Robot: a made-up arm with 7 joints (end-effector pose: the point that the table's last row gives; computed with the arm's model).
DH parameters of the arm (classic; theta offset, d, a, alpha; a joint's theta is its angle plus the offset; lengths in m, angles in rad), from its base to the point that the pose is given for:
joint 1: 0 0.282 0 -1.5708
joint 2: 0 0 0 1.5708
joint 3: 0 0.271 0.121 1.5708
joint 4: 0 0 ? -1.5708
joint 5: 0 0.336 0 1.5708
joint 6: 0 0 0.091 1.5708
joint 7: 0 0 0 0
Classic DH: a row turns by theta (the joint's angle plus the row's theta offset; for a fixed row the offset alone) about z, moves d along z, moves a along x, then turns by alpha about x.
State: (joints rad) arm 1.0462 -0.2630 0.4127 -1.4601 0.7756 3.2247 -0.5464
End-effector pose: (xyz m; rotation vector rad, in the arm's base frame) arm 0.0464 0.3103 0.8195 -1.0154 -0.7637 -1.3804
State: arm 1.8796 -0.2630 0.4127 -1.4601 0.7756 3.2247 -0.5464
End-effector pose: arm -0.1985 0.2430 0.8195 -0.5751 -1.0300 -0.6550
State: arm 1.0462 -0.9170 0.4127 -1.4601 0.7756 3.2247 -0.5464
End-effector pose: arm -0.1475 -0.0249 0.8861 -0.3516 -0.5523 -1.6576
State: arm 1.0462 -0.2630 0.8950 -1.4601 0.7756 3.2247 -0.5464
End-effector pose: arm -0.1605 0.3167 0.7931 -0.7512 -1.0544 -1.0172
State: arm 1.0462 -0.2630 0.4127 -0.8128 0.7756 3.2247 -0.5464
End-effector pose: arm 0.0105 0.1146 0.9275 -0.4313 -0.3618 -1.4746
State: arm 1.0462 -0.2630 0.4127 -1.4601 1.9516 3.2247 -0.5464
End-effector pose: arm 0.0806 0.3402 0.7298 -1.2508 -0.0487 -0.3638
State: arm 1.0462 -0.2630 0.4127 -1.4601 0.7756 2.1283 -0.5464
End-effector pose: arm 0.0281 0.4033 0.8172 -1.1643 -1.7204 -0.5453
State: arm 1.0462 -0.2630 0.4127 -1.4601 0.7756 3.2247 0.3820
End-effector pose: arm 0.0464 0.3103 0.8195 -1.1547 -0.2109 -0.5713
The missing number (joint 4, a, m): -0.072
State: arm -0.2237 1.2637 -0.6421 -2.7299 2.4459 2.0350 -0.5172
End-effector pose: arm -0.0642 -0.2067 0.0198 -0.8141 2.8869 -0.1562
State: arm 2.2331 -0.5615 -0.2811 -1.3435 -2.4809 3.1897 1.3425
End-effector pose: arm -0.0620 0.1926 0.8102 -0.1412 -1.0193 -2.0515
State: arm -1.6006 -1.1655 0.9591 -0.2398 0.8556 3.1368 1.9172
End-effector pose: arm 0.0364 0.5386 0.6203 -1.0420 -0.3289 -1.0285
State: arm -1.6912 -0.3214 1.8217 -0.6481 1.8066 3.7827 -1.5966
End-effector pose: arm 0.2744 0.1280 0.7859 1.1874 -0.5061 2.8391
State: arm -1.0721 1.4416 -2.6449 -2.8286 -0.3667 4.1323 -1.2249
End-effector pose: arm -0.1330 -0.1013 0.5549 1.1104 -0.3580 -2.2670
